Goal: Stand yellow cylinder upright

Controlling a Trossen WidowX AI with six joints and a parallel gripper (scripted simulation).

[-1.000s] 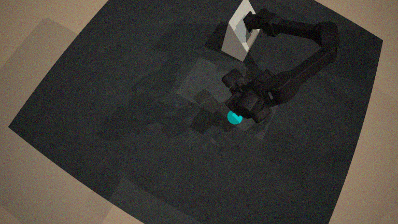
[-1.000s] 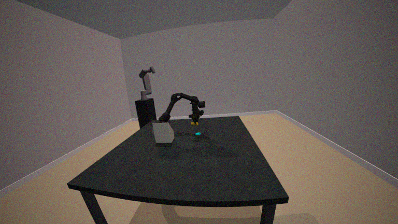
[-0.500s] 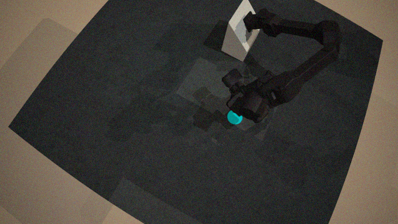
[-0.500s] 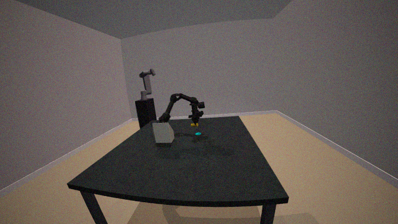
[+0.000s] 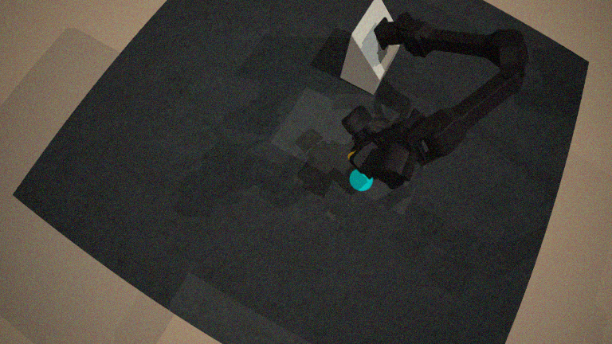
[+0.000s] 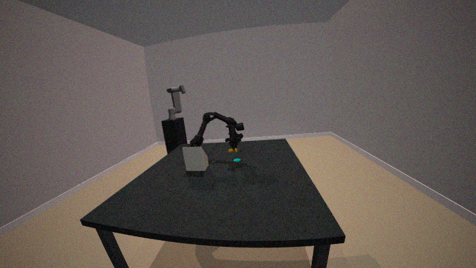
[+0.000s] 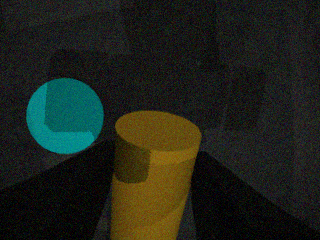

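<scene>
My gripper tip is now 4 cm to the right of the cyan circle and 11 cm above it. From my gripper tip the other things lie so: yellow tall cylinder: 2 cm behind.
</scene>
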